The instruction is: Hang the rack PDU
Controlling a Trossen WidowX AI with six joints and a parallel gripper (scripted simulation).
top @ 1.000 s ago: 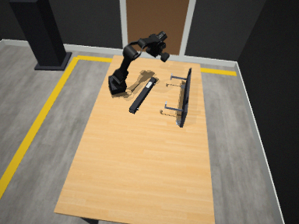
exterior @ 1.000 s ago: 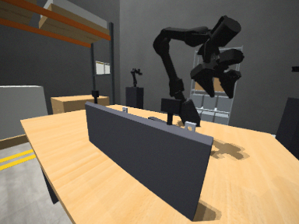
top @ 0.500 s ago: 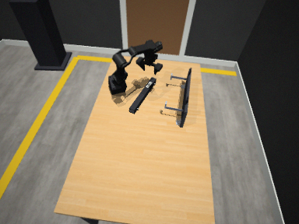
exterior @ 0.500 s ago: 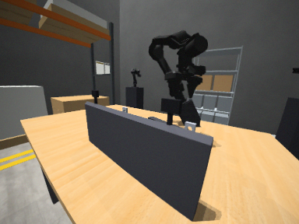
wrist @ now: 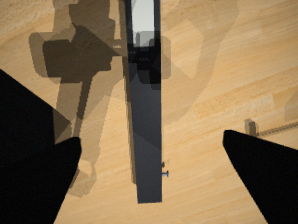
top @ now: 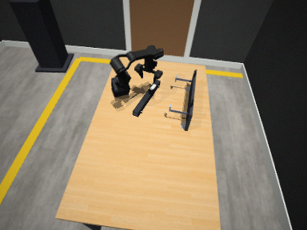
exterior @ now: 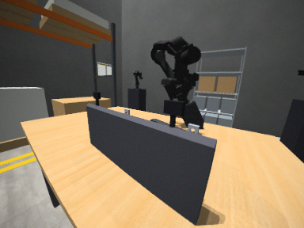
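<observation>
Right now the rack PDU is 20 mm to the right of my hand and 180 mm below it. From my hand the other things lie so: dark panel 310 mm ahead, 70 mm to the right, 140 mm below.
</observation>
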